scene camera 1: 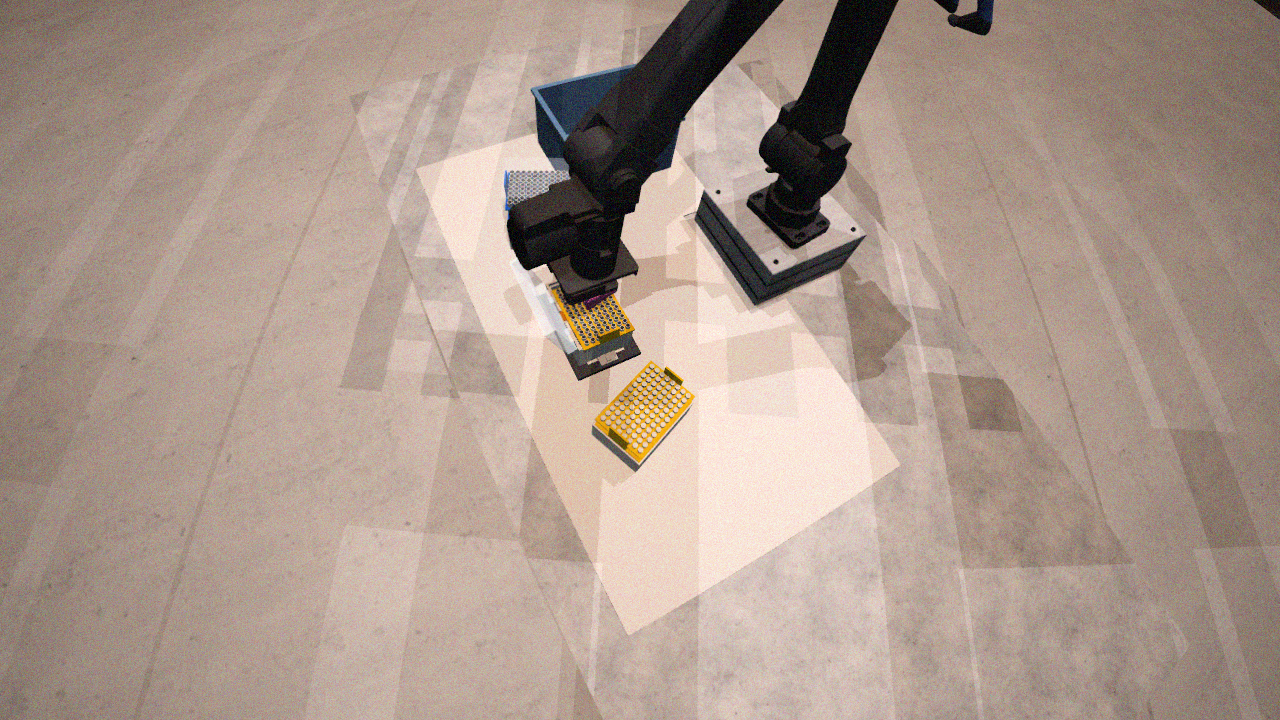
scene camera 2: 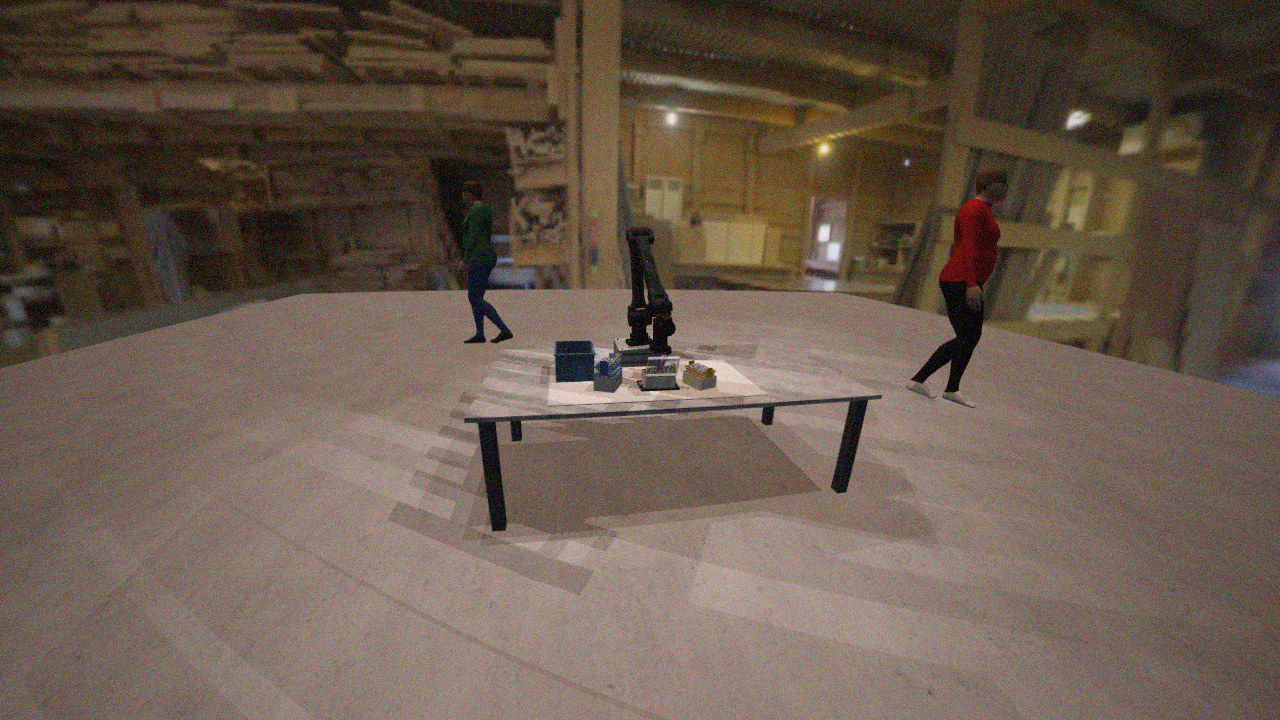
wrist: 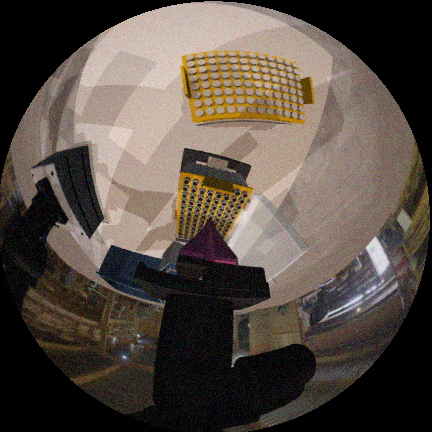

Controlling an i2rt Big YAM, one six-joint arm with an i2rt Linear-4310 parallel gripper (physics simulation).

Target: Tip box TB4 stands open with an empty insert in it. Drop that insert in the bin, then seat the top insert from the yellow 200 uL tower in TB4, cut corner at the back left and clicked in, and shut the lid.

Labels:
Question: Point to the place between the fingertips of the gripper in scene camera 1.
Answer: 587, 306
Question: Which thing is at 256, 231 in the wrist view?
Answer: A clear lid.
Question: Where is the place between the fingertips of the gripper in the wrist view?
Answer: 208, 222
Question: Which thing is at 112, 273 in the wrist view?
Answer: A blue bin.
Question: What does the gripper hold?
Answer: A yellow insert full of tips.

